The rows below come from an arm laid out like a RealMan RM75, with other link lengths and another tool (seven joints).
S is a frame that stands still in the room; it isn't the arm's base.
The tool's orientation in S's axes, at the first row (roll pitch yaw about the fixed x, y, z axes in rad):
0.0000, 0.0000, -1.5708
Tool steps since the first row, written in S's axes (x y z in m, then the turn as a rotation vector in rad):
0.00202, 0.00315, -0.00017, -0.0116, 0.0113, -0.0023
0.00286, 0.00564, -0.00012, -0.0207, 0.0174, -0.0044
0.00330, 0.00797, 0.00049, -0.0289, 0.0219, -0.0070
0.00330, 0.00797, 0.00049, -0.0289, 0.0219, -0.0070
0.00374, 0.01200, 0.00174, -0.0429, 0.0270, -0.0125
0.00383, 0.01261, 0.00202, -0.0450, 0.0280, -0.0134
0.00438, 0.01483, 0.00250, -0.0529, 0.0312, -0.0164
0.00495, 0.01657, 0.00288, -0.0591, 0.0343, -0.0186
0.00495, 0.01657, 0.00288, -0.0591, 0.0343, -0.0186
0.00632, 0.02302, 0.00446, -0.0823, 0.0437, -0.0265
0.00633, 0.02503, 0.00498, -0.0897, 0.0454, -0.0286
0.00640, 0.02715, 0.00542, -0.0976, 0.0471, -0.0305
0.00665, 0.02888, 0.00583, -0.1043, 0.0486, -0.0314
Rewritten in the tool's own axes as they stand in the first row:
-0.00315, 0.00202, -0.00017, -0.0113, -0.0116, -0.0023
-0.00564, 0.00286, -0.00012, -0.0174, -0.0207, -0.0044
-0.00797, 0.00330, 0.00049, -0.0219, -0.0289, -0.0070
-0.00797, 0.00330, 0.00049, -0.0219, -0.0289, -0.0070
-0.01200, 0.00374, 0.00174, -0.0270, -0.0429, -0.0125
-0.01261, 0.00383, 0.00202, -0.0280, -0.0450, -0.0134
-0.01483, 0.00438, 0.00250, -0.0312, -0.0529, -0.0164
-0.01657, 0.00495, 0.00288, -0.0343, -0.0591, -0.0186
-0.01657, 0.00495, 0.00288, -0.0343, -0.0591, -0.0186
-0.02302, 0.00632, 0.00446, -0.0437, -0.0823, -0.0265
-0.02503, 0.00633, 0.00498, -0.0454, -0.0897, -0.0286
-0.02715, 0.00640, 0.00542, -0.0471, -0.0976, -0.0305
-0.02888, 0.00665, 0.00583, -0.0486, -0.1043, -0.0314

